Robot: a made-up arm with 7 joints. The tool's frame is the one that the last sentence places. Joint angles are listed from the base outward.
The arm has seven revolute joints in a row. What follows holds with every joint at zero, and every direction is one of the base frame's. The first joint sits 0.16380 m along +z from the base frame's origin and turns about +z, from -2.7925 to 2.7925 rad. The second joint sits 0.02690 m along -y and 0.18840 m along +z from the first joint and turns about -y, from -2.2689 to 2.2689 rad. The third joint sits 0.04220 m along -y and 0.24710 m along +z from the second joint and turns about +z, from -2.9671 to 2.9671 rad. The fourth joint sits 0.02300 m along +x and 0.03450 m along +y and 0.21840 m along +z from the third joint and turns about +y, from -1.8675 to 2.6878 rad. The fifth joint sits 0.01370 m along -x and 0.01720 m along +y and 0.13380 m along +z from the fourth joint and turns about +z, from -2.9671 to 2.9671 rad. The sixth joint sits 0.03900 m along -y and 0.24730 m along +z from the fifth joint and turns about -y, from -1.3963 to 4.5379 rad. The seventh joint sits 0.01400 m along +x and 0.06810 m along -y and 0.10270 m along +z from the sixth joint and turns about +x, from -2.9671 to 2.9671 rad. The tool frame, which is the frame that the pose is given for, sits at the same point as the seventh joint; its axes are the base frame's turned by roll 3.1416, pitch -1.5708 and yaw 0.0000 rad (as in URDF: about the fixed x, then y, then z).
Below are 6 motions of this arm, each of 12 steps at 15 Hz.
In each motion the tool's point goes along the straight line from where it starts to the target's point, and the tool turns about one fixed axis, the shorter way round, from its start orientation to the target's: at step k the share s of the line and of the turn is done. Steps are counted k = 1, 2, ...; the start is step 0. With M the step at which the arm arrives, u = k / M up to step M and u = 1 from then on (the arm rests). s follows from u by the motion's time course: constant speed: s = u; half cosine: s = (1 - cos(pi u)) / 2; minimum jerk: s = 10 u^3 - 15 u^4 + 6 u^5.
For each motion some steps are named. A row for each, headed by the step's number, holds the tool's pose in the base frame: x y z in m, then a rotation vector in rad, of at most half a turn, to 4 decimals.
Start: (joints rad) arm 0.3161 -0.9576 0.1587 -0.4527 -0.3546 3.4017 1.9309
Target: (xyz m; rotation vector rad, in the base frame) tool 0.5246 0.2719 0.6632 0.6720 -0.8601 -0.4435
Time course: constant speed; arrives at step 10
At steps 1, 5, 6, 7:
1: 0.5204 0.0451 0.8361 0.7941 -1.0907 -0.8645
5: 0.5223 0.1459 0.7593 0.7420 -0.9902 -0.6754
6: 0.5227 0.1711 0.7401 0.7285 -0.9646 -0.6286
7: 0.5232 0.1963 0.7208 0.7147 -0.9388 -0.5821

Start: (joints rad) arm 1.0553 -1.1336 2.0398 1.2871 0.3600 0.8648 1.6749
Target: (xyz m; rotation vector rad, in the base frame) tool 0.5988 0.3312 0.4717 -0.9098 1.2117 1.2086
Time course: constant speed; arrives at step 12
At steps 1, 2, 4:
1: -0.0102 0.6035 0.7233 -1.6166 -0.1901 2.4945
2: 0.0452 0.5788 0.7005 -1.5736 -0.0175 2.4033
4: 0.1559 0.5293 0.6547 -1.4714 0.2987 2.2006

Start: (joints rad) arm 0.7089 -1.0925 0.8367 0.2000 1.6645 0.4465 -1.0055
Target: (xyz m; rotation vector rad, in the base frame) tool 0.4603 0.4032 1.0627 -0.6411 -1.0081 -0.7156
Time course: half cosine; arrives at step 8
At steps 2, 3, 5, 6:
2: 0.5700 0.6123 0.7256 -0.4963 -0.5431 -0.4497
3: 0.5492 0.5726 0.7896 -0.5249 -0.6310 -0.5005
5: 0.5000 0.4788 0.9408 -0.5905 -0.8392 -0.6198
6: 0.4791 0.4391 1.0049 -0.6173 -0.9278 -0.6702

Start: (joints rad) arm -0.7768 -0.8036 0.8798 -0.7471 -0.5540 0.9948 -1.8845
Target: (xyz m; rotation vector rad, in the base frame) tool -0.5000 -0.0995 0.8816 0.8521 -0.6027 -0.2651
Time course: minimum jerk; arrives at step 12
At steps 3, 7, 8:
3: -0.0654 -0.4526 1.0019 0.9550 -0.1065 0.6006
7: -0.3320 -0.2360 0.9281 0.9093 -0.4184 0.0717
8: -0.3982 -0.1822 0.9098 0.8893 -0.4923 -0.0609

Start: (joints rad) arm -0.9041 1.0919 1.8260 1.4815 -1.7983 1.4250 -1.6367
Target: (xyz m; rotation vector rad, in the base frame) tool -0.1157 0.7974 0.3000 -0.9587 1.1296 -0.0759
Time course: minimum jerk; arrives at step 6
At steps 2, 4, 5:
2: -0.1610 0.7196 0.3666 -1.3497 0.8366 -0.3414
4: -0.1277 0.7767 0.3177 -1.0663 1.0573 -0.1464
5: -0.1177 0.7939 0.3030 -0.9771 1.1177 -0.0878

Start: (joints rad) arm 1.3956 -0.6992 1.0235 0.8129 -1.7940 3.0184 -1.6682
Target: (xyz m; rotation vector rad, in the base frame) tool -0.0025 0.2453 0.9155 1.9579 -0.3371 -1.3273
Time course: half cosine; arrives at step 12
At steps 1, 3, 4, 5, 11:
1: -0.0275 0.4781 0.9240 1.5196 0.6816 -2.4935
3: -0.0242 0.4474 0.9229 1.6218 0.5326 -2.3589
4: -0.0216 0.4229 0.9220 1.6930 0.4162 -2.2457
5: -0.0185 0.3943 0.9209 1.7647 0.2842 -2.1086
11: -0.0029 0.2493 0.9156 1.9564 -0.3219 -1.3495

